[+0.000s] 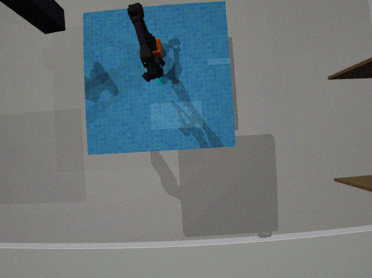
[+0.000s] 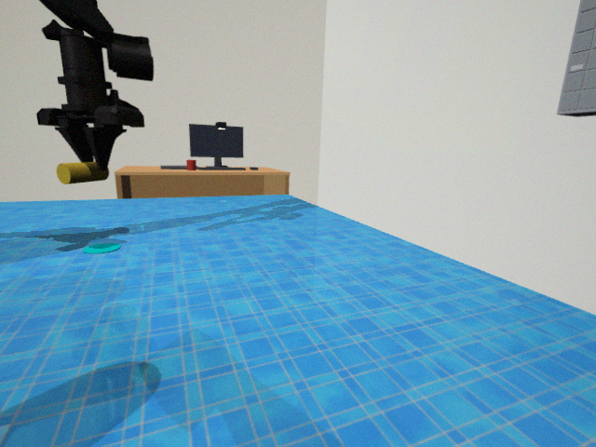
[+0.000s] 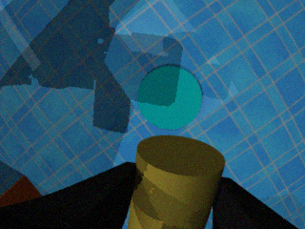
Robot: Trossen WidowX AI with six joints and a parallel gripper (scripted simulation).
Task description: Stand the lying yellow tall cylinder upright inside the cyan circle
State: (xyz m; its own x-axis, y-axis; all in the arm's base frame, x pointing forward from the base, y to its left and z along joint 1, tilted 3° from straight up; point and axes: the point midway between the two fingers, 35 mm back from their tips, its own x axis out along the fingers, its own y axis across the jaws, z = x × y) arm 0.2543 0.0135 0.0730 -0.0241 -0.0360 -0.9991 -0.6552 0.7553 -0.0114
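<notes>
Right now my gripper tip is 150 mm above the cyan circle, 10 mm to the right of it and 10 mm past it. From my gripper tip the other things lie so: yellow cylinder: 20 mm behind, 10 mm to the right.
</notes>
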